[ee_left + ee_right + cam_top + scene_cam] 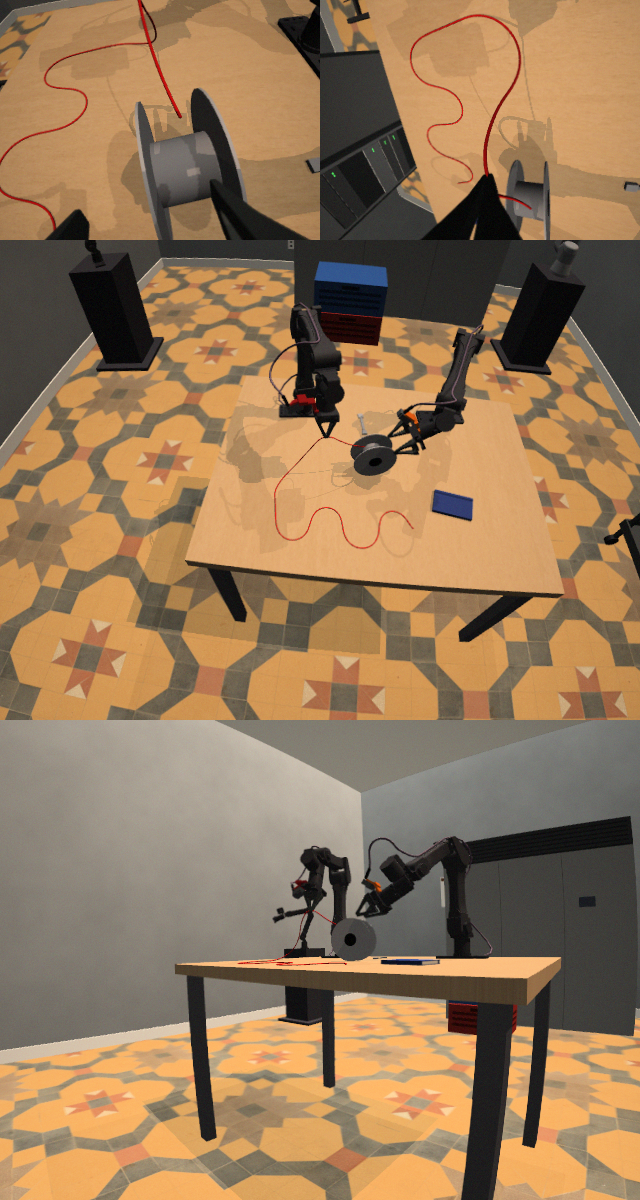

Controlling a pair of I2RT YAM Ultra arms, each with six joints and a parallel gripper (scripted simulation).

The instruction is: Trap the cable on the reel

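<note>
My right hand is 170 mm to the right of the grey reel, 120 mm above it and 30 mm past it. Round my right hand: grey wrench (260 mm behind, 190 mm below, 150 mm to the left).
The grey reel is 2 cm behind my left hand, 5 cm to the right of it and 9 cm below it. Round my left hand: grey wrench 25 cm behind, 7 cm to the right, 16 cm below.
</note>
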